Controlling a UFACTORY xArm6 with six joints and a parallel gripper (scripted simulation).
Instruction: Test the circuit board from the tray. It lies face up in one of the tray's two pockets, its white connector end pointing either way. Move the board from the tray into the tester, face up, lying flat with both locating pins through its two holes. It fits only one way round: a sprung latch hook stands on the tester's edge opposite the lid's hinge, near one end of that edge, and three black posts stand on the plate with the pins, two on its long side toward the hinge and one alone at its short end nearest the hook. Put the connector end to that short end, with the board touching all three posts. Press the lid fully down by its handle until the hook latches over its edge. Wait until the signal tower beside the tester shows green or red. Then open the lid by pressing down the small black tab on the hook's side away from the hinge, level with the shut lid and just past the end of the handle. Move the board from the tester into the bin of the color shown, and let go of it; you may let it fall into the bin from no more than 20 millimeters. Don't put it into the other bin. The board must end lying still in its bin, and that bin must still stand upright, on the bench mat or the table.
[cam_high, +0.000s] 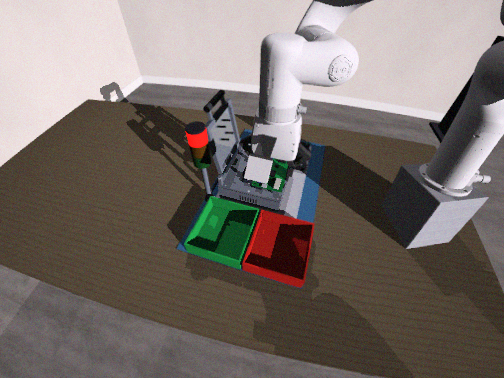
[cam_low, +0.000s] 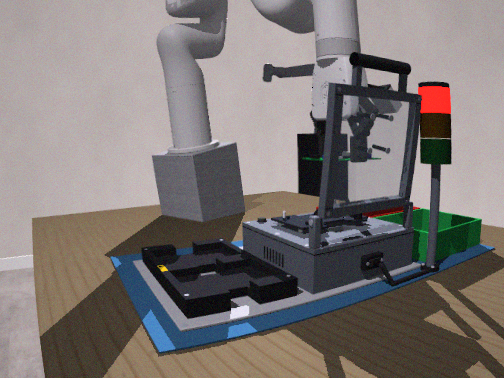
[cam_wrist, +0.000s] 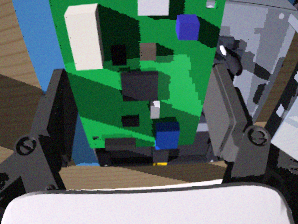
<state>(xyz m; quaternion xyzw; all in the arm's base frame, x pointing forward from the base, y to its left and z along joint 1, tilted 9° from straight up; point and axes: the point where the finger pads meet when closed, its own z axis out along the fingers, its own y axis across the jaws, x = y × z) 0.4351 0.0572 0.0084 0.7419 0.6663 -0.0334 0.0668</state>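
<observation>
My gripper is now 5 cm past the red bin, 13 cm to the right of it and 14 cm above it. Also, from my hand: clear lid: 15 cm ahead, 9 cm to the right, 3 cm above; plate: 4 cm ahead, 8 cm to the right, 9 cm below; green circuit board: 1 cm below.
</observation>
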